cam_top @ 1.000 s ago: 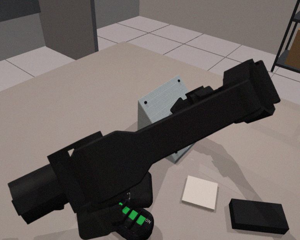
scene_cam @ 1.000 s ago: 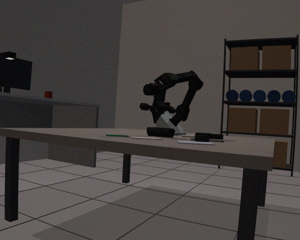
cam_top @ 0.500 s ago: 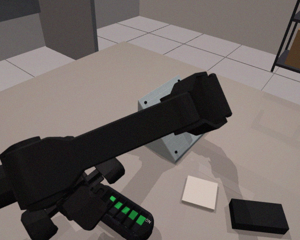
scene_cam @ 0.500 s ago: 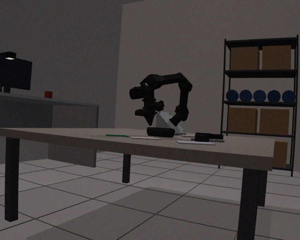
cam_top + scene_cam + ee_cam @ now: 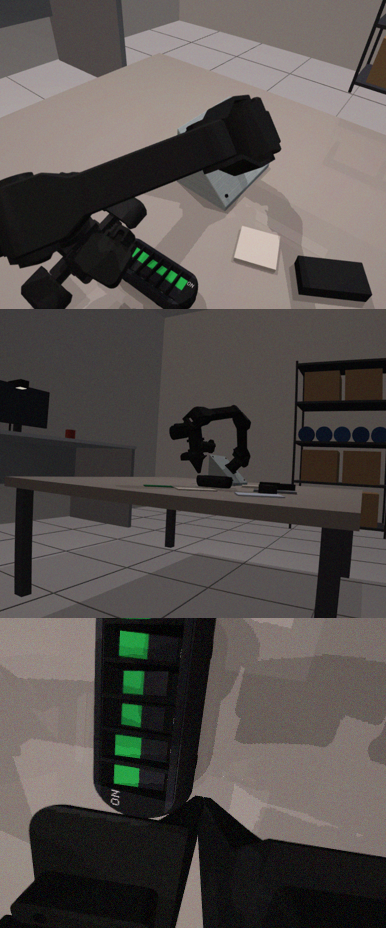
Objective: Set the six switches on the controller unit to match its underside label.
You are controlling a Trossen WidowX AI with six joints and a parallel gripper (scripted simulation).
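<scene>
The beige square tile lies 21 cm behind my gripper tip, 18 cm to the left of it and 5 cm below it. The rest, counted from my gripper tip: black block: 21 cm behind, 32 cm to the left, 4 cm below; pale sheet: 25 cm ahead, 30 cm to the left, 6 cm below; thin green strip: 17 cm ahead, 10 cm to the right, 6 cm below.
</scene>
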